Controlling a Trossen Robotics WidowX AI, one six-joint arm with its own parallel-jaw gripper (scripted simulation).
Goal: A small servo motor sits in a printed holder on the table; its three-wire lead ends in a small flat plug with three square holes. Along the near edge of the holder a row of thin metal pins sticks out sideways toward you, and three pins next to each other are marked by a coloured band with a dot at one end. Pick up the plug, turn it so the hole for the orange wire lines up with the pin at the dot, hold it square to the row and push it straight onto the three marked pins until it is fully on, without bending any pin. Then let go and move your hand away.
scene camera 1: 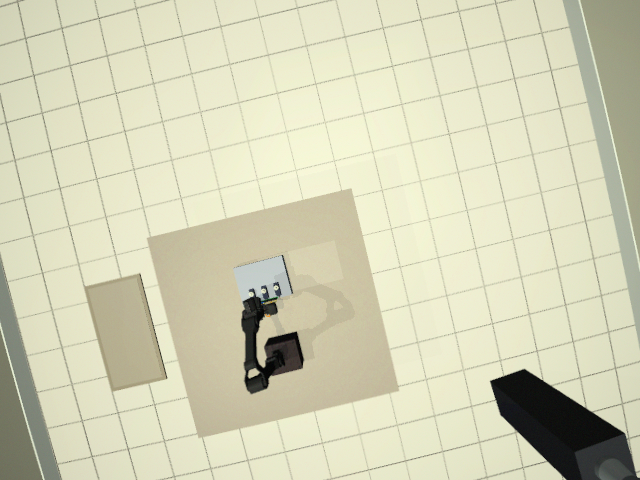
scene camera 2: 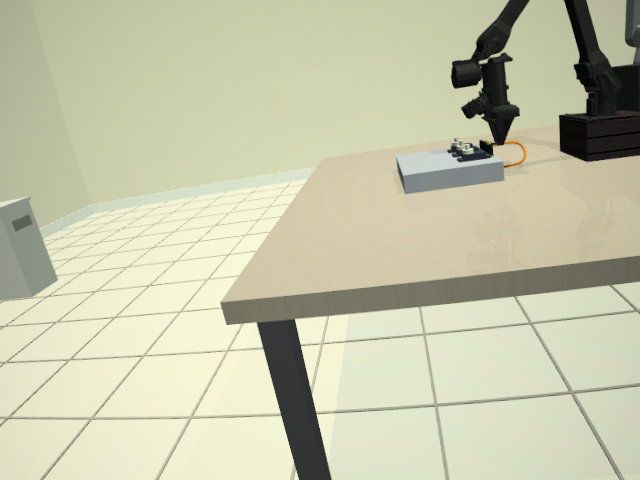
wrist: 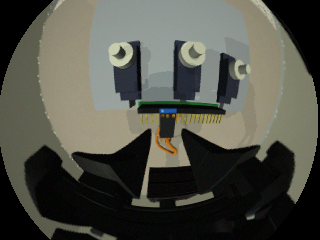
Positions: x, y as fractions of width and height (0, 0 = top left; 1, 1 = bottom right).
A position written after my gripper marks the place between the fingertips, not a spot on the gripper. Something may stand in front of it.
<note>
In view: my gripper (scene camera 2: 0.78, 0.30).
My gripper is seen too in the wrist view (wrist: 0.52, 0.55).
</note>
